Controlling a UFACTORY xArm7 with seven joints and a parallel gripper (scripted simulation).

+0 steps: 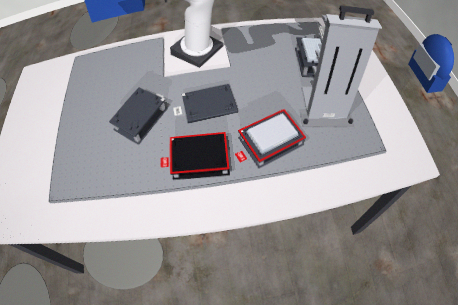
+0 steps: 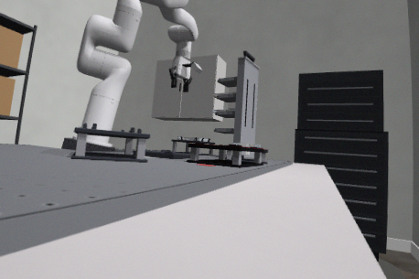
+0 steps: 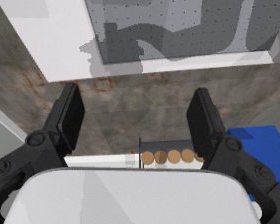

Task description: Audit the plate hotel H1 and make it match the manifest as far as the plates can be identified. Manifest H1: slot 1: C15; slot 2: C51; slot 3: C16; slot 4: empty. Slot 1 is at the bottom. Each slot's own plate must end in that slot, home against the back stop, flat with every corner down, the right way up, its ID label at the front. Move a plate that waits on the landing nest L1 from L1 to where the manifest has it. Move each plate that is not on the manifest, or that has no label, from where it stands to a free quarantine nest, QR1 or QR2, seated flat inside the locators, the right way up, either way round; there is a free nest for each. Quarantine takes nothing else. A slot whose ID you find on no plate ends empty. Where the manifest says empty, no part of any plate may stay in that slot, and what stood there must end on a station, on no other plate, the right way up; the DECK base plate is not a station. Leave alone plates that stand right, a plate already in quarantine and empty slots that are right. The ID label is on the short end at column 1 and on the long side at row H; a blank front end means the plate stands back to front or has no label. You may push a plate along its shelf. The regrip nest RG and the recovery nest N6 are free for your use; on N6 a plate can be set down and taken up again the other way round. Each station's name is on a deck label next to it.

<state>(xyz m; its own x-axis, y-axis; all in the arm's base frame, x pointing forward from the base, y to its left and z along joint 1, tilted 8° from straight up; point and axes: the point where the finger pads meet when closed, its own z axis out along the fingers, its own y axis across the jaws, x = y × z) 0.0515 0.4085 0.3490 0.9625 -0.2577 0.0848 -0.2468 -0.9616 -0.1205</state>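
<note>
The RG label is 32 cm below my hand. The rest, counted from my hand: H1 label (25 cm ahead, 4 cm to the left, 32 cm below); white plate (40 cm ahead, 31 cm to the right, 27 cm below); plate labelled C16 (28 cm ahead, 7 cm to the right, 6 cm below).
</note>
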